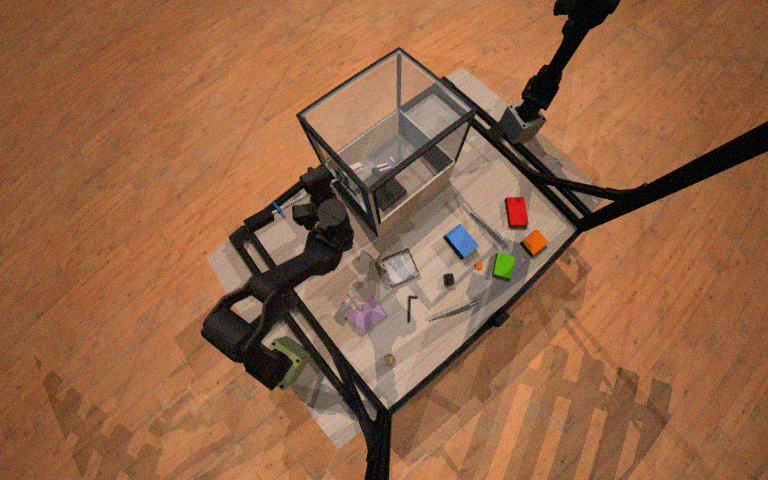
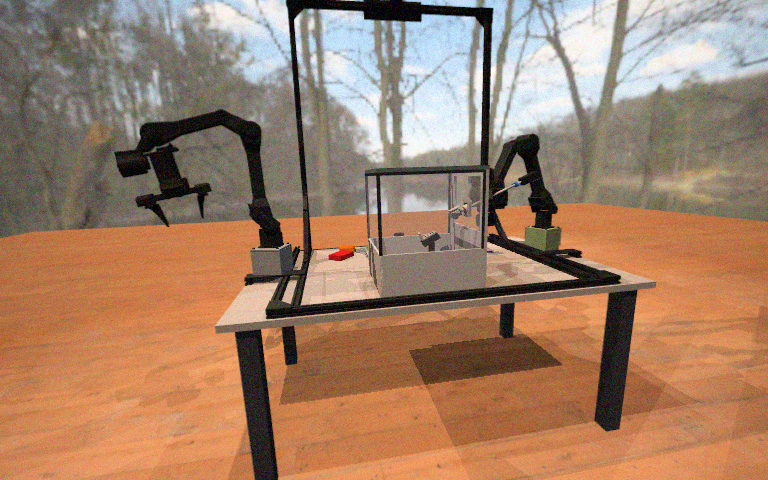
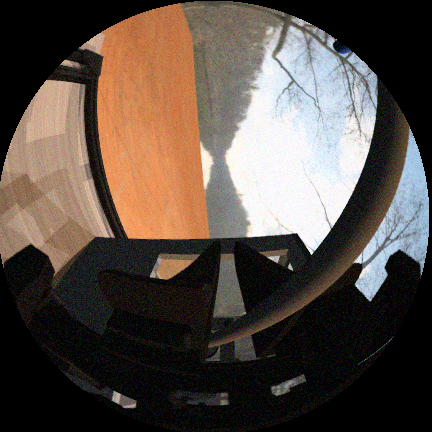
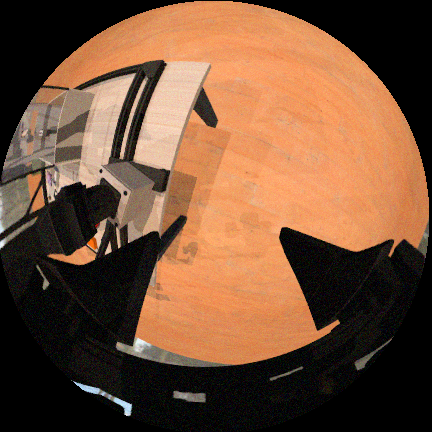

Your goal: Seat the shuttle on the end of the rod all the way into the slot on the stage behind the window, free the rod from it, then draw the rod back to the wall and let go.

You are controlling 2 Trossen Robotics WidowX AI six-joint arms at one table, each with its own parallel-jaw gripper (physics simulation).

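Frame: origin at the left arm's base, x ahead, y up, z right, level; centimetres.
Seen in the pictures: left gripper, fingertip midpoint: (image 1: 309, 169) (image 2: 491, 201) (image 3: 226, 246); right gripper, fingertip midpoint: (image 2: 186, 222) (image 4: 221, 235); left arm's base, link origin: (image 1: 277, 364) (image 2: 543, 227); right arm's base, link origin: (image 1: 527, 112) (image 2: 271, 246) (image 4: 107, 197).
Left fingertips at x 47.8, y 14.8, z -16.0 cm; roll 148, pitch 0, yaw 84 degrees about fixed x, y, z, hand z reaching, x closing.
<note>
Pixels of each thing's top centre, then the offset from my left fingertips to it. "spot": a spot on its surface instead.
- window frame, surface spot: (image 3: 150, 243) spot: dx +6.3, dy -10.4, dz -4.0 cm
- small clear tray, surface spot: (image 1: 387, 274) spot: dx -10.6, dy -22.4, dz +28.1 cm
- purple piece, top centre: (image 1: 366, 315) dx -24.3, dy -23.1, dz +29.0 cm
- hex key, top centre: (image 1: 412, 309) dx -15.5, dy -23.9, dz +39.8 cm
The rod (image 2: 505, 190) (image 3: 372, 200) has a blue collar and slants through the window side of the clear-walled box. Pale parts at its inner end, where the shuttle (image 2: 463, 209) is, are too small to tell apart. The tilted dark stage (image 2: 429, 238) stands lower inside; whether the shuttle touches a slot cannot be told. My left gripper (image 3: 226, 246) is closed to a narrow gap at the window frame (image 3: 150, 243), shut on the rod, which runs down between its fingers. My right gripper (image 2: 185, 220) (image 4: 221, 235) is wide open and empty, out beyond the table.
The box (image 1: 416, 198) (image 2: 433, 274) stands at the table's edge. Blue (image 1: 461, 241), red (image 1: 516, 211), green (image 1: 503, 266) and orange (image 1: 534, 242) blocks, a small clear tray (image 1: 384, 275), a purple piece (image 1: 367, 316) and a hex key (image 1: 409, 310) lie on the table.
</note>
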